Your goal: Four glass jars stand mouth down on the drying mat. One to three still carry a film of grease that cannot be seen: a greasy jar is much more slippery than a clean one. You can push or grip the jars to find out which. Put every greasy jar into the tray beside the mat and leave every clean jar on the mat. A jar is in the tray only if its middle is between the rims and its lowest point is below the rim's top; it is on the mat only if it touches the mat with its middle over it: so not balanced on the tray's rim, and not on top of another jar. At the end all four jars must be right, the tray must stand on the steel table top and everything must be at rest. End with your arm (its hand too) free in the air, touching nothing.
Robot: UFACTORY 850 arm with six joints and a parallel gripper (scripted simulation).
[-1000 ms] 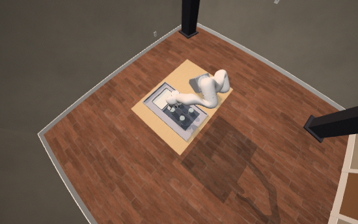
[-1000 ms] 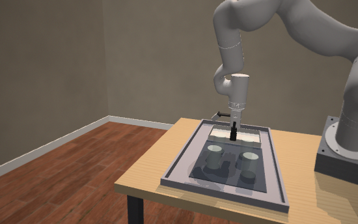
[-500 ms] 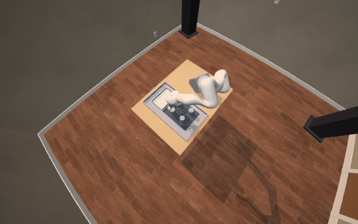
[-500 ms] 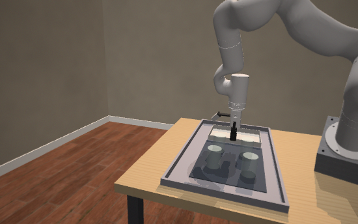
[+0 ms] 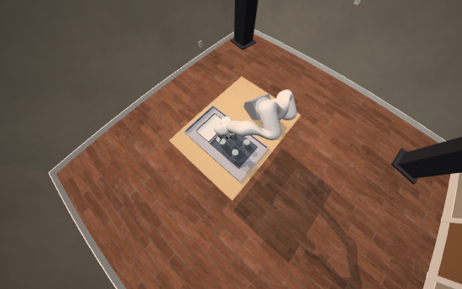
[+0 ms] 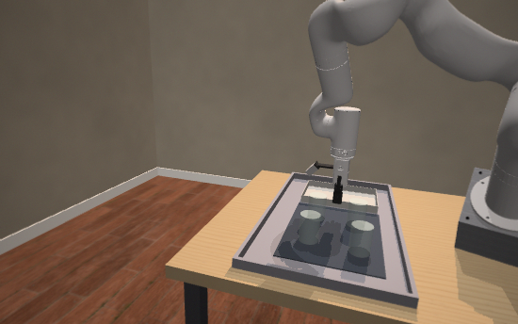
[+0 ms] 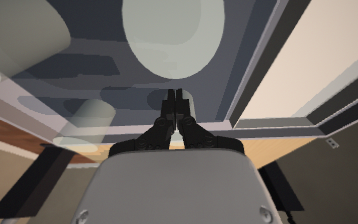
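The dark drying mat is 1 cm behind my hand, 8 cm to the left of it and 9 cm below it. The rest, counted from my hand: cream tray: 3 cm ahead, 23 cm to the right, 9 cm below.
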